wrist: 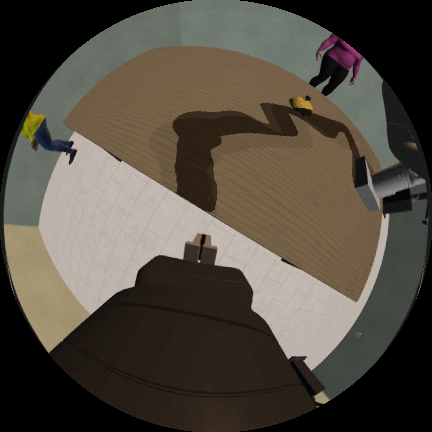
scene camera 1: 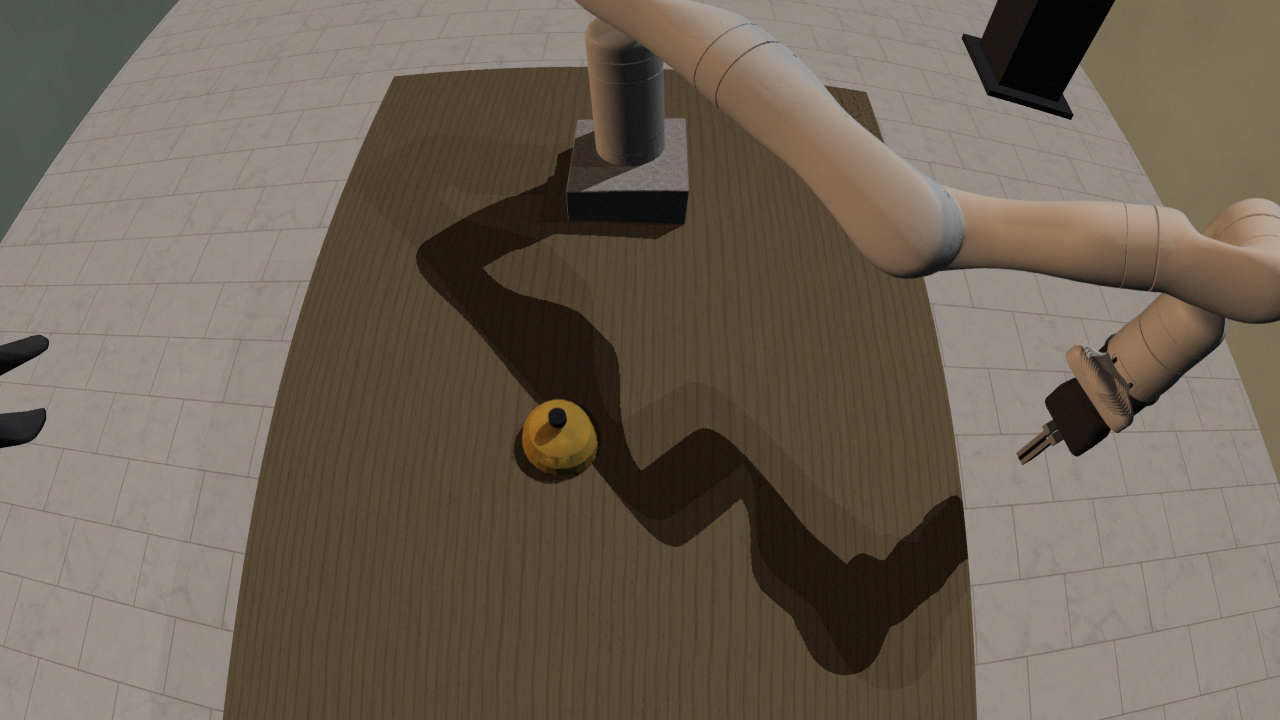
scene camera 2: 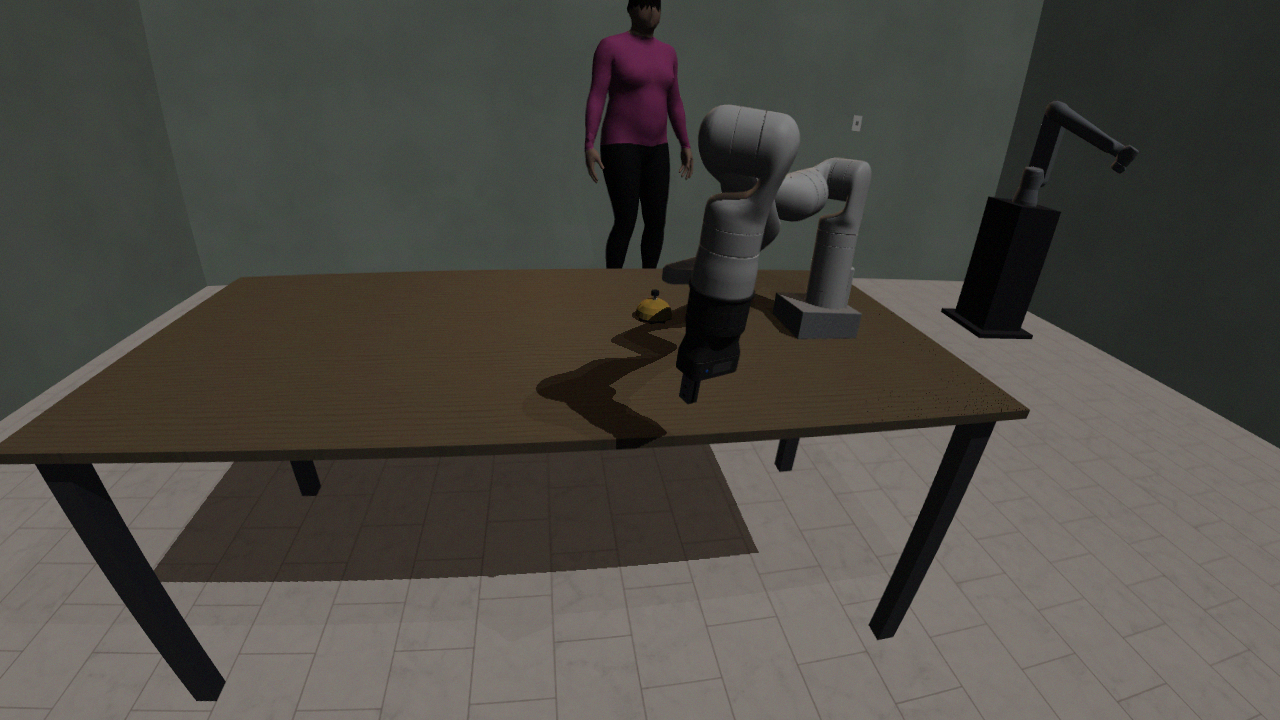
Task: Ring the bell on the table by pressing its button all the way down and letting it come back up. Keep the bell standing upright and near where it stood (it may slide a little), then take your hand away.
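Places are measured from the arm's base along level axes (x left, y back, z up), in metres.
Pixels of known places: gripper, fingertip midpoint: (wrist: 202,242) (scene camera 1: 1024,456) (scene camera 2: 687,399); arm's base, origin of the base link: (wrist: 374,184) (scene camera 1: 630,144) (scene camera 2: 823,302).
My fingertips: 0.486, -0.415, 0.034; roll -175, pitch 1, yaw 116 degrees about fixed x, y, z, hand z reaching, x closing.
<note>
Ahead of a thing's pixels: the offset from my fingertips to its top centre, as dx, dy, dz. Level surfaces: height alone.
A yellow dome-shaped bell @(-0.514, +0.014, -0.026) (scene camera 1: 560,447) (scene camera 2: 652,310) (wrist: 301,105) stands upright on the brown wooden table @(dz -0.093) (scene camera 1: 402,582) (scene camera 2: 358,358) (wrist: 165,80). Its black button @(-0.514, +0.014, -0.026) (scene camera 1: 556,417) (scene camera 2: 654,292) (wrist: 308,98) sticks up from the top of the dome. My gripper (scene camera 1: 1021,461) (scene camera 2: 688,399) (wrist: 202,242) is shut with nothing between its fingers. It is far from the bell, out beyond the table's long side edge, on the right in the scene camera 1 view, and points down at a slant. Nothing touches the bell.
The arm's base block (scene camera 1: 628,205) (scene camera 2: 816,322) (wrist: 367,185) stands on the table near one end. The arm's shadow crosses the table and reaches the bell. A person in a magenta top (scene camera 2: 637,89) (wrist: 341,54) stands behind the table. A black pedestal (scene camera 1: 1042,49) (scene camera 2: 1006,264) stands on the floor.
</note>
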